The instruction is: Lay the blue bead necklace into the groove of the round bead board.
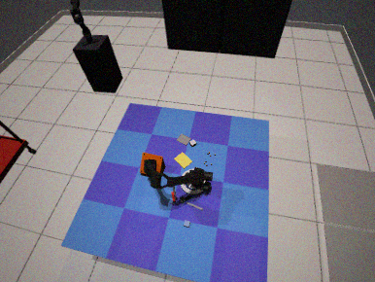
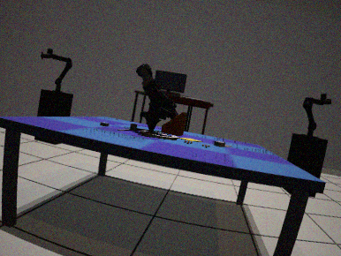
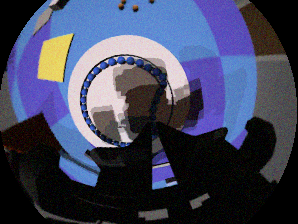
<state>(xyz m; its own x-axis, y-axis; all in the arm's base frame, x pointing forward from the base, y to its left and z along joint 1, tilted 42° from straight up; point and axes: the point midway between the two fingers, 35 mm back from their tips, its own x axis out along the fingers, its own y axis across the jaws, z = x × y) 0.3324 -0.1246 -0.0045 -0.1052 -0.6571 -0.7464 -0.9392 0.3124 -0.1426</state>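
The round white bead board lies 4 cm to the left of my gripper tip, 3 cm behind it and 1 cm below it. Also, from my gripper tip: red-handled tool: 15 cm behind, 8 cm to the right, 1 cm below; yellow card: 21 cm to the left, 14 cm behind, 1 cm below; thin pale stick: 14 cm to the right, 1 cm below.
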